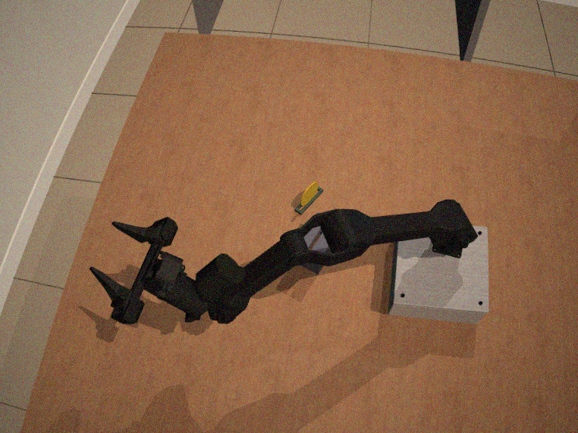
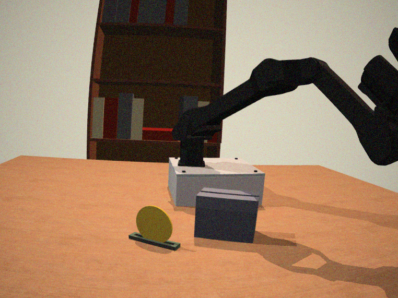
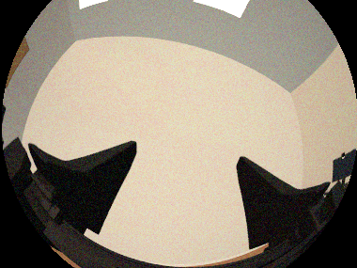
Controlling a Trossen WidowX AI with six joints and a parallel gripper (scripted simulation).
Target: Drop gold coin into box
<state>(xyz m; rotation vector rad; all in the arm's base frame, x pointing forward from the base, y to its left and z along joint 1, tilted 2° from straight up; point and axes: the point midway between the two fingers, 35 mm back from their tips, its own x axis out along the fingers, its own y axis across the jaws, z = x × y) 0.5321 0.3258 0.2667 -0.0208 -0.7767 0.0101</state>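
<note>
Right now my gripper tip is 380 mm to the left of the gold coin, 330 mm above it and 230 mm past it.
</note>
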